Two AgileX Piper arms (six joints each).
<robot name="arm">
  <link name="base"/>
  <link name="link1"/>
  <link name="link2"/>
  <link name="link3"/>
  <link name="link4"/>
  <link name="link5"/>
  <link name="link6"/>
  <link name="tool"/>
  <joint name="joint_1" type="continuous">
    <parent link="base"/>
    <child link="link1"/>
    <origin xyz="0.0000 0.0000 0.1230" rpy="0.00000 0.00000 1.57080"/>
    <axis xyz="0 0 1"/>
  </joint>
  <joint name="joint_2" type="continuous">
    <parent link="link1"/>
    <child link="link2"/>
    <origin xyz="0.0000 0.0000 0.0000" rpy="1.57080 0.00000 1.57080"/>
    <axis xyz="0 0 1"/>
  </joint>
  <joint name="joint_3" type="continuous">
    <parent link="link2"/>
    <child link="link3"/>
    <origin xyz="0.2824 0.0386 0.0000" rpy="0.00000 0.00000 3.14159"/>
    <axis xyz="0 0 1"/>
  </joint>
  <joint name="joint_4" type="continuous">
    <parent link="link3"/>
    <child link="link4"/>
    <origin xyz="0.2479 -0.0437 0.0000" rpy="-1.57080 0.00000 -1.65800"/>
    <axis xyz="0 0 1"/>
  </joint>
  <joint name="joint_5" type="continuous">
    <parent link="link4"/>
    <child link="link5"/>
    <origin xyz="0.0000 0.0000 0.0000" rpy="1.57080 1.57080 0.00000"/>
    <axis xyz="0 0 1"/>
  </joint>
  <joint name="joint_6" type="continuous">
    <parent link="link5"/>
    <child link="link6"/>
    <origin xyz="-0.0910 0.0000 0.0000" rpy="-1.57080 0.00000 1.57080"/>
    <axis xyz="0 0 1"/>
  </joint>
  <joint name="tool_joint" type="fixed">
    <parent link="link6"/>
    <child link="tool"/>
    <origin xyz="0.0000 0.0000 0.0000" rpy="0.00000 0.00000 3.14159"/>
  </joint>
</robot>
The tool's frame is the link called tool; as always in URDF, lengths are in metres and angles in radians. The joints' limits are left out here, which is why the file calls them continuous.
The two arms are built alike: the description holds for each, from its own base.
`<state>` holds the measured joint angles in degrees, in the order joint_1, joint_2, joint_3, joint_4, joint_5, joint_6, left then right.
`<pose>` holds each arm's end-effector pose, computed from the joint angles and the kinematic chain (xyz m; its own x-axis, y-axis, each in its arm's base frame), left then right.
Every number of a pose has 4 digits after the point.
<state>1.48 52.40 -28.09 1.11 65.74 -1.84 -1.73 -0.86 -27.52 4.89 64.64 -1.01</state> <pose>0.1100 0.0044 0.2174 -0.9950 -0.0499 -0.0867 -0.0514 0.9986 0.0155 -0.0078 0.0072 0.2667 -0.5181 0.0346 -0.8546 -0.0259 0.9981 0.0561</pose>
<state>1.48 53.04 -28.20 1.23 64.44 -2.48 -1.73 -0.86 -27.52 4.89 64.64 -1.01</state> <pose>0.1134 0.0047 0.2169 -0.9932 -0.0597 -0.1003 -0.0616 0.9980 0.0159 -0.0078 0.0072 0.2667 -0.5181 0.0346 -0.8546 -0.0259 0.9981 0.0561</pose>
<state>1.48 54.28 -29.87 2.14 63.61 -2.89 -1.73 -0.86 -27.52 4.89 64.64 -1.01</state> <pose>0.1212 0.0062 0.2219 -0.9907 -0.0594 -0.1228 -0.0634 0.9976 0.0291 -0.0078 0.0072 0.2667 -0.5181 0.0346 -0.8546 -0.0259 0.9981 0.0561</pose>
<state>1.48 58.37 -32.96 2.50 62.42 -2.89 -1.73 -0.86 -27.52 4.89 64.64 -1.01</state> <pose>0.1387 0.0071 0.2266 -0.9904 -0.0558 -0.1262 -0.0606 0.9976 0.0345 -0.0078 0.0072 0.2667 -0.5181 0.0346 -0.8546 -0.0259 0.9981 0.0561</pose>
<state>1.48 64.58 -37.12 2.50 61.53 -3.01 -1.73 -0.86 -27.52 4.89 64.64 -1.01</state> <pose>0.1632 0.0077 0.2287 -0.9927 -0.0574 -0.1062 -0.0614 0.9975 0.0348 -0.0078 0.0072 0.2667 -0.5181 0.0346 -0.8546 -0.0259 0.9981 0.0561</pose>
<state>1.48 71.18 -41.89 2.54 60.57 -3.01 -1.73 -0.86 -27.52 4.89 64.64 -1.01</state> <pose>0.1910 0.0085 0.2290 -0.9942 -0.0564 -0.0911 -0.0599 0.9976 0.0356 -0.0078 0.0072 0.2667 -0.5181 0.0346 -0.8546 -0.0259 0.9981 0.0561</pose>
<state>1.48 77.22 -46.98 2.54 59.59 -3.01 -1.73 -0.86 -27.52 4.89 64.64 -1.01</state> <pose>0.2194 0.0091 0.2293 -0.9942 -0.0558 -0.0916 -0.0592 0.9976 0.0353 -0.0078 0.0072 0.2667 -0.5181 0.0346 -0.8546 -0.0259 0.9981 0.0561</pose>
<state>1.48 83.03 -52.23 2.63 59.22 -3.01 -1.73 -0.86 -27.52 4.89 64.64 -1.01</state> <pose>0.2471 0.0100 0.2280 -0.9946 -0.0547 -0.0883 -0.0581 0.9976 0.0367 -0.0078 0.0072 0.2667 -0.5181 0.0346 -0.8546 -0.0259 0.9981 0.0561</pose>
